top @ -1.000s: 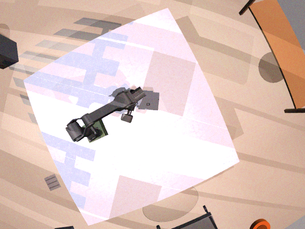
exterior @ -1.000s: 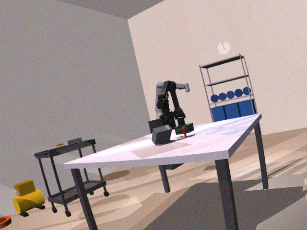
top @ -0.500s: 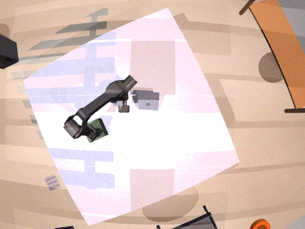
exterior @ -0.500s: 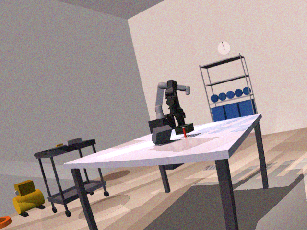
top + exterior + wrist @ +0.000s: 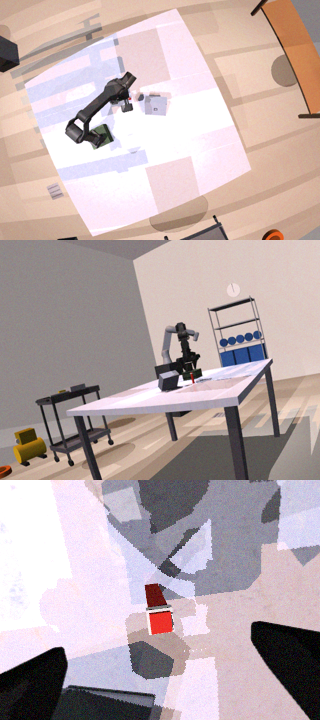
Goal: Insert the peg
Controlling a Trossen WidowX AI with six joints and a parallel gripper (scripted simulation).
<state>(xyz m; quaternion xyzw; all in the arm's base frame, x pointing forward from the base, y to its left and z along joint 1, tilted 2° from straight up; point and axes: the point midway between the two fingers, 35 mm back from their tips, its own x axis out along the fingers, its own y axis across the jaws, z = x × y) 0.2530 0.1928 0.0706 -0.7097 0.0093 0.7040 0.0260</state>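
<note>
The red peg is 40 mm below my gripper tip. Also, from my gripper tip: panel: 150 mm ahead, 100 mm to the right, 40 mm below.
</note>
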